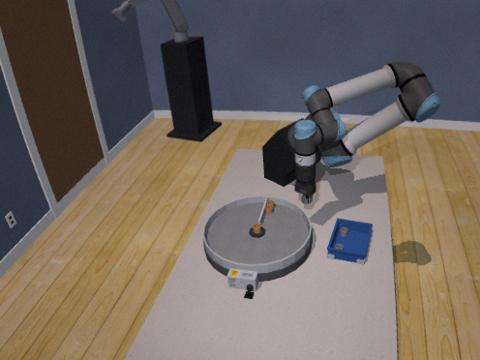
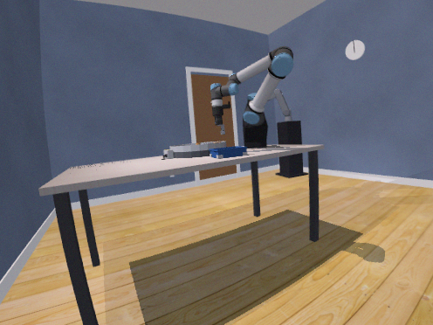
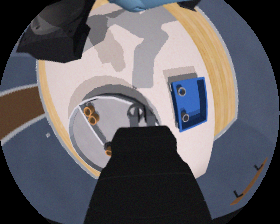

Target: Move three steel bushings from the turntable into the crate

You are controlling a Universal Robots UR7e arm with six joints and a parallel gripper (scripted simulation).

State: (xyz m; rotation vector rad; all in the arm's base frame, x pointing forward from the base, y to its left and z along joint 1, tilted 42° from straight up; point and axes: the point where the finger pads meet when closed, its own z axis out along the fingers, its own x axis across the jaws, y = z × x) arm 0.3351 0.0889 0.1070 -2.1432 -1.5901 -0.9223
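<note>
The blue crate is 19 cm to the left of my hand, 13 cm below it and 5 cm ahead of it. The rest, counted from my hand: round grey turntable (16 cm to the right, 15 cm ahead, 10 cm below).
</note>
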